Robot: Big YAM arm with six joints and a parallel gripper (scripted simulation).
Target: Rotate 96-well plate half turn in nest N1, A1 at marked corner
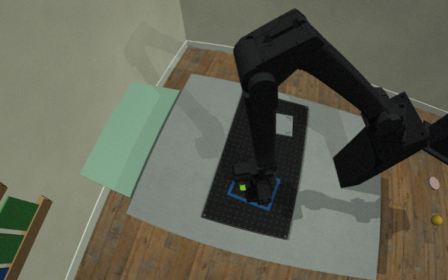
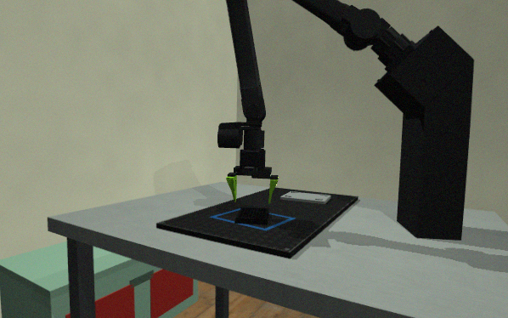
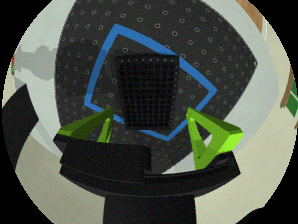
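The black 96-well plate is 40 mm below my hand. Also, from my hand: plate nest N1: 50 mm ahead, 340 mm to the right, 50 mm below; then A1 mark: 140 mm ahead, 360 mm to the right, 40 mm below.
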